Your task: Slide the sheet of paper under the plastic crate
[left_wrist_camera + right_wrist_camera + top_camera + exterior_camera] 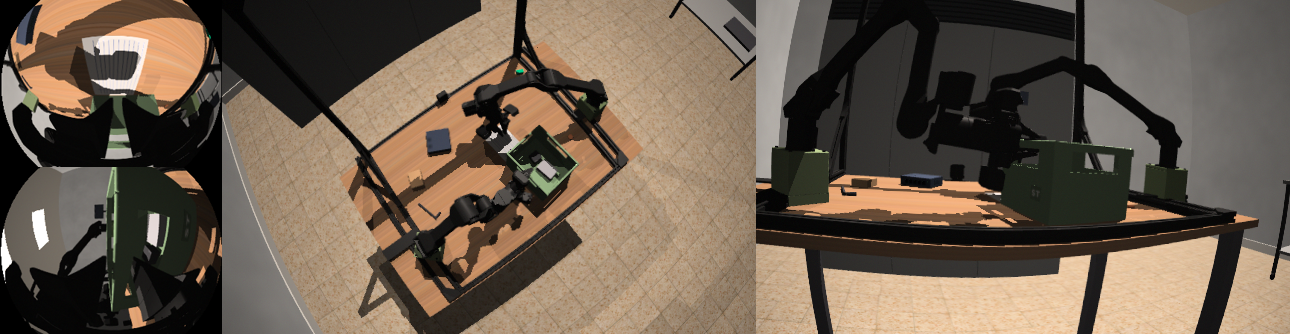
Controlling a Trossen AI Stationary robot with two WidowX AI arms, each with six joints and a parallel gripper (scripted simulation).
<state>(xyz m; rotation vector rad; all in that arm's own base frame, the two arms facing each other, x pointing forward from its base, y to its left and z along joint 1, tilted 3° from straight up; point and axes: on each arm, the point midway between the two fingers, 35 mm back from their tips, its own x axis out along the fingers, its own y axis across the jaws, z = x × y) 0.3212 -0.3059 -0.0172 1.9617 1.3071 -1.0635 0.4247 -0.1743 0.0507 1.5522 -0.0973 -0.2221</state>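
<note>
My left hand is 90 mm above the paper and 20 mm short of it. The rest, counted from my left hand: plastic crate (210 mm ahead, 30 mm to the left, 20 mm below).
</note>
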